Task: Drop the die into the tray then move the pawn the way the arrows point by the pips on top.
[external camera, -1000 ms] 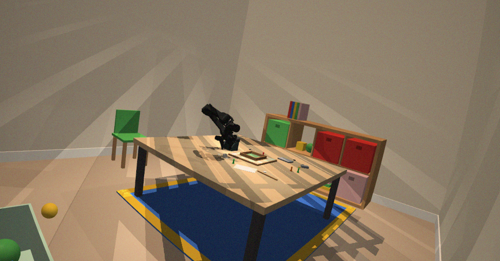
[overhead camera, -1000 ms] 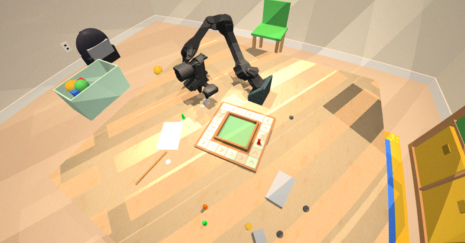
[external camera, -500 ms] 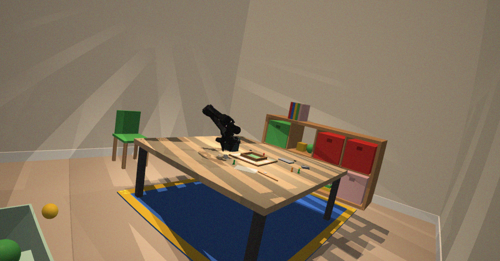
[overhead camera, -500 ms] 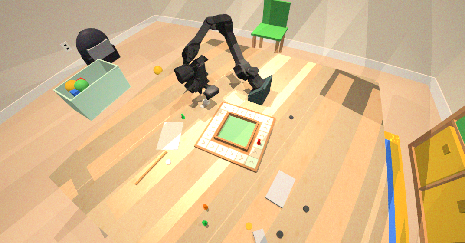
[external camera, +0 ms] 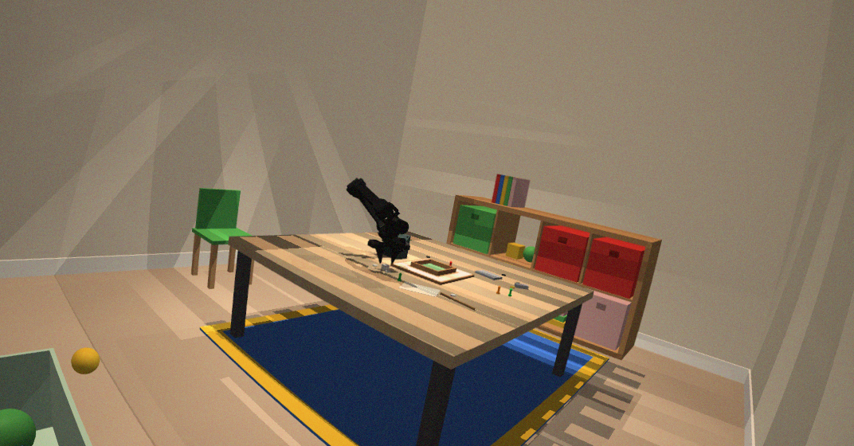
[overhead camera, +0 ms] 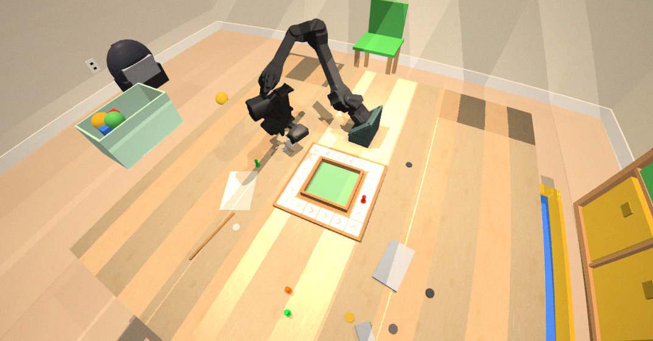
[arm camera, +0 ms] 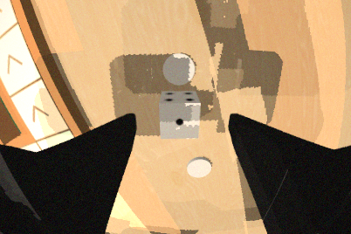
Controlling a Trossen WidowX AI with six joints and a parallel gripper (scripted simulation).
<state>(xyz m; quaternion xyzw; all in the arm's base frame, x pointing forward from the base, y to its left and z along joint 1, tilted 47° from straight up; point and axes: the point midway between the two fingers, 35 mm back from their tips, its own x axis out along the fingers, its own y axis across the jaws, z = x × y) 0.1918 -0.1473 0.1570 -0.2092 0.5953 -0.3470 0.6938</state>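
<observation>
Now: the white die 2 cm below my gripper tip. Round my gripper tip: green dice tray 8 cm ahead, 23 cm to the left, 2 cm below; then white card 24 cm ahead, 3 cm to the right, 3 cm below; then red pawn 9 cm ahead, 35 cm to the left.
</observation>
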